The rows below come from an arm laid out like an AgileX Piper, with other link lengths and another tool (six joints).
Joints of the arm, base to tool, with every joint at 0 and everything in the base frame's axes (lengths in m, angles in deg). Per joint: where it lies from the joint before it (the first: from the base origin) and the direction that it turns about. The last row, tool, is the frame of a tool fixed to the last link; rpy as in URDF.
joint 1: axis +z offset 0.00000 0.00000 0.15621
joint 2: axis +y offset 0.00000 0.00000 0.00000
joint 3: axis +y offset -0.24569 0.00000 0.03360
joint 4: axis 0.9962 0 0.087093 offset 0.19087 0.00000 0.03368
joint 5: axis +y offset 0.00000 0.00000 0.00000
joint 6: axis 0.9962 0 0.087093 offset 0.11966 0.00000 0.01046
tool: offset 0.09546 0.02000 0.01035 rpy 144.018 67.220 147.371
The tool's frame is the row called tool.
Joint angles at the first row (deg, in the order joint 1, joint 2, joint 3, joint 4, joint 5, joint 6):
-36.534, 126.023, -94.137, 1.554, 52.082, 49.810
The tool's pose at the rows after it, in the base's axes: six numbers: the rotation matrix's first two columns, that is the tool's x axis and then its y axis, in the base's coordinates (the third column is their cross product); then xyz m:
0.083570, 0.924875, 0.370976, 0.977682, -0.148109, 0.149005, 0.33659, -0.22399, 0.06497
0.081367, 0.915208, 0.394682, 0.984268, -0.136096, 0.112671, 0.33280, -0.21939, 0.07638
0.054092, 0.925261, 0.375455, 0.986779, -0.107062, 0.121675, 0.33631, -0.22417, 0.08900
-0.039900, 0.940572, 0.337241, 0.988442, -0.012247, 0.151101, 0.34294, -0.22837, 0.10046
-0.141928, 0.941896, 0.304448, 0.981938, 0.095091, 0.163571, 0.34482, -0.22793, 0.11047
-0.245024, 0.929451, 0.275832, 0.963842, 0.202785, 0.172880, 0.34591, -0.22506, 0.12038
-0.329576, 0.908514, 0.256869, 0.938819, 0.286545, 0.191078, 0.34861, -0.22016, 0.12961
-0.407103, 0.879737, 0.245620, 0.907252, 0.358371, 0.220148, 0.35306, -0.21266, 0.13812
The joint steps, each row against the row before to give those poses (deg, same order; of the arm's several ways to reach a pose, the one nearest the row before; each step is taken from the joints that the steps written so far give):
-0.001, -0.065, -3.880, 1.196, 6.552, -2.050
0.001, -0.001, -4.062, 0.181, 6.593, -0.685
-0.001, -0.047, -3.591, -0.690, 2.665, -1.235
0.001, -0.464, -2.022, -0.241, 0.002, -5.165
-0.001, -1.174, -0.420, 0.002, -0.001, -6.029
0.001, -1.396, -0.003, 0.469, 0.045, -6.277
-0.001, -1.239, 0.003, 1.338, -0.002, -5.246
0.000, -1.033, -0.004, 2.313, 0.002, -4.947

